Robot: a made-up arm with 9 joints. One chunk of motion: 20 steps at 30 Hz.
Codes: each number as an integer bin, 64 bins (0 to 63) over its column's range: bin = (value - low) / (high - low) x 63, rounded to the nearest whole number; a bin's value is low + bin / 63 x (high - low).
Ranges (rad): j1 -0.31..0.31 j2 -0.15..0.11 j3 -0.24..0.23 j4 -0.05..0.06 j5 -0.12..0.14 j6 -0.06..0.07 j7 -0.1..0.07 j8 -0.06..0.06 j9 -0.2..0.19
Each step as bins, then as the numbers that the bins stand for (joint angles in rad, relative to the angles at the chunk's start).
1 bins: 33 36 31 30 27 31 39 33 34
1 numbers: 0.0148 -0.0014 -0.0087 0.0024 -0.0086 0.0040 0.0052 0.0029 0.0105
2 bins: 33 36 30 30 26 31 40 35 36
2 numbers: 0.0148 -0.0014 -0.0162 0.0024 -0.0127 0.0040 0.0079 0.0067 0.0229
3 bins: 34 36 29 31 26 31 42 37 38
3 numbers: 0.0246 -0.0014 -0.0237 0.0041 -0.0127 0.0040 0.0133 0.0105 0.0352
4 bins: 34 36 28 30 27 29 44 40 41
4 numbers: 0.0246 -0.0014 -0.0311 0.0024 -0.0086 -0.0002 0.0187 0.0162 0.0538
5 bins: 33 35 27 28 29 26 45 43 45
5 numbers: 0.0148 -0.0056 -0.0386 -0.0011 -0.0003 -0.0063 0.0214 0.0219 0.0786
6 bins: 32 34 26 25 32 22 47 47 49
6 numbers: 0.0049 -0.0097 -0.0460 -0.0063 0.0121 -0.0146 0.0268 0.0295 0.1033
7 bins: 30 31 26 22 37 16 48 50 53
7 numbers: -0.0148 -0.0221 -0.0460 -0.0116 0.0327 -0.0270 0.0295 0.0352 0.1281
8 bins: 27 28 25 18 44 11 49 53 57
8 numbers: -0.0443 -0.0344 -0.0535 -0.0186 0.0616 -0.0373 0.0322 0.0410 0.1529
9 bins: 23 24 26 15 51 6 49 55 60
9 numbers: -0.0837 -0.0510 -0.0460 -0.0238 0.0905 -0.0476 0.0322 0.0448 0.1714
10 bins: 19 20 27 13 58 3 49 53 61
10 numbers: -0.1230 -0.0675 -0.0386 -0.0273 0.1194 -0.0538 0.0322 0.0410 0.1776
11 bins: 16 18 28 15 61 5 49 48 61
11 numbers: -0.1525 -0.0757 -0.0311 -0.0238 0.1317 -0.0497 0.0322 0.0314 0.1776
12 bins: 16 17 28 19 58 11 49 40 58
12 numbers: -0.1525 -0.0798 -0.0311 -0.0168 0.1194 -0.0373 0.0322 0.0162 0.1590
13 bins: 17 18 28 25 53 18 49 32 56
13 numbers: -0.1427 -0.0757 -0.0311 -0.0063 0.0987 -0.0229 0.0322 0.0010 0.1467
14 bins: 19 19 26 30 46 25 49 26 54
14 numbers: -0.1230 -0.0716 -0.0460 0.0024 0.0698 -0.0084 0.0322 -0.0105 0.1343
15 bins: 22 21 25 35 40 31 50 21 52
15 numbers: -0.0935 -0.0633 -0.0535 0.0111 0.0451 0.0040 0.0349 -0.0200 0.1219
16 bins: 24 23 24 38 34 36 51 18 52
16 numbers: -0.0738 -0.0551 -0.0610 0.0163 0.0203 0.0143 0.0376 -0.0257 0.1219
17 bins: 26 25 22 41 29 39 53 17 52
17 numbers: -0.0541 -0.0468 -0.0759 0.0216 -0.0003 0.0205 0.0430 -0.0276 0.1219
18 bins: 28 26 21 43 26 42 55 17 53
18 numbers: -0.0344 -0.0427 -0.0833 0.0251 -0.0127 0.0267 0.0484 -0.0276 0.1281
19 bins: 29 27 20 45 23 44 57 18 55
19 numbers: -0.0246 -0.0386 -0.0908 0.0286 -0.0251 0.0308 0.0538 -0.0257 0.1405
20 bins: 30 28 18 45 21 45 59 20 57
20 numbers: -0.0148 -0.0344 -0.1057 0.0286 -0.0333 0.0329 0.0592 -0.0219 0.1529
